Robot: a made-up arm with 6 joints. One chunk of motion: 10 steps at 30 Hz.
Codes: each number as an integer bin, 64 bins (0 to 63) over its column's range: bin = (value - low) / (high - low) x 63, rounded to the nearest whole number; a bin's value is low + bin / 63 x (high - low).
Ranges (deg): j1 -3..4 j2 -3..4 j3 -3..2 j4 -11..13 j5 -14..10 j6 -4..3
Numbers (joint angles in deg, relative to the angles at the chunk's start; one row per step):
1: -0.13 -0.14 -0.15 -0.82 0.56 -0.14
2: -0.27 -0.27 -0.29 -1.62 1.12 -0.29
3: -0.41 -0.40 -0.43 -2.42 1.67 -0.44
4: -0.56 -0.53 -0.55 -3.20 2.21 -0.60
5: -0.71 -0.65 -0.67 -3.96 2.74 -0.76
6: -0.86 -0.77 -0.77 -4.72 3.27 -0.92
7: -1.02 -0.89 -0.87 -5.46 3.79 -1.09
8: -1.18 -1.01 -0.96 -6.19 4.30 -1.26
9: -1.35 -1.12 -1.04 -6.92 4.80 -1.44
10: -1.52 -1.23 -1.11 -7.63 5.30 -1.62
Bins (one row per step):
1: 26 26 36 27 38 35
2: 25 25 34 25 40 33
3: 23 23 32 23 41 32
4: 22 22 31 20 43 31
5: 21 21 29 18 44 29
6: 19 20 28 16 45 28
7: 18 19 27 15 47 26
8: 16 18 26 13 48 25
9: 15 17 25 11 49 23
10: 13 16 24 9 51 21

